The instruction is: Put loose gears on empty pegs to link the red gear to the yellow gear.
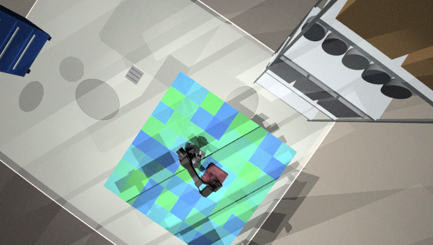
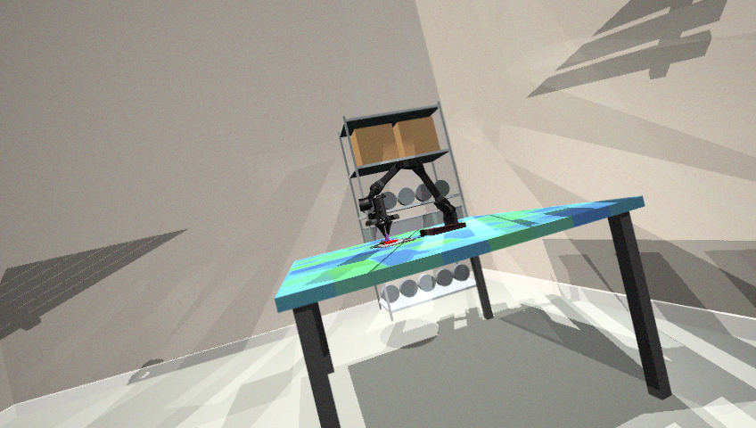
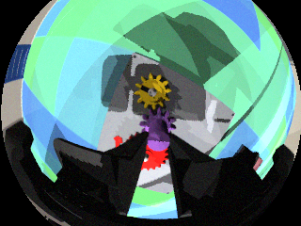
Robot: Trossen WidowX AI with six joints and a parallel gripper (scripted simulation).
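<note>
My gripper tip is 50 mm to the right of the red gear and 30 mm above it. From my gripper tip the other things lie so: purple gear 10 mm below.
</note>
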